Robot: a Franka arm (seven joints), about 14 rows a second.
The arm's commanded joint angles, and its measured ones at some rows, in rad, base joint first. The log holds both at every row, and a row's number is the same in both.
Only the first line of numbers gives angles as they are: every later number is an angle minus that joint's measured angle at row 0.
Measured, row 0:
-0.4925, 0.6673, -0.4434, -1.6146, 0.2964, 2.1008, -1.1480
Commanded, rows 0 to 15:
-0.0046, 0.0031, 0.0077, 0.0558, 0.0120, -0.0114, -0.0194
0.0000, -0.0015, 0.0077, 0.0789, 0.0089, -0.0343, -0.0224
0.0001, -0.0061, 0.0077, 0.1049, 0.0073, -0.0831, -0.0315
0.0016, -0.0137, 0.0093, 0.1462, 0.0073, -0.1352, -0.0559
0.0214, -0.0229, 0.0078, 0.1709, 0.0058, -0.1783, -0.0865
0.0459, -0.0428, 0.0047, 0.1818, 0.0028, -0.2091, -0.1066
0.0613, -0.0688, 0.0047, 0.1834, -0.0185, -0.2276, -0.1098
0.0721, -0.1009, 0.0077, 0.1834, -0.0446, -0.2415, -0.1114
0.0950, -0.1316, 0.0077, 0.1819, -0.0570, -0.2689, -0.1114
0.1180, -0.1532, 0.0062, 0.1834, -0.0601, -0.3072, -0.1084
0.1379, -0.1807, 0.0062, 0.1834, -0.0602, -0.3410, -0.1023
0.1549, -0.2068, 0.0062, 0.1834, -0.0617, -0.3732, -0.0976
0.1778, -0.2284, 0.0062, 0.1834, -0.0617, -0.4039, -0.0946
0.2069, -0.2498, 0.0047, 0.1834, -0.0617, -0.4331, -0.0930
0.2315, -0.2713, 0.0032, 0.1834, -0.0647, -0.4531, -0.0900
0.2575, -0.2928, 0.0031, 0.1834, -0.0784, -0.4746, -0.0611
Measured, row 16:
0.2113, -0.2388, 0.0082, 0.2036, -0.0502, -0.4364, -0.0841
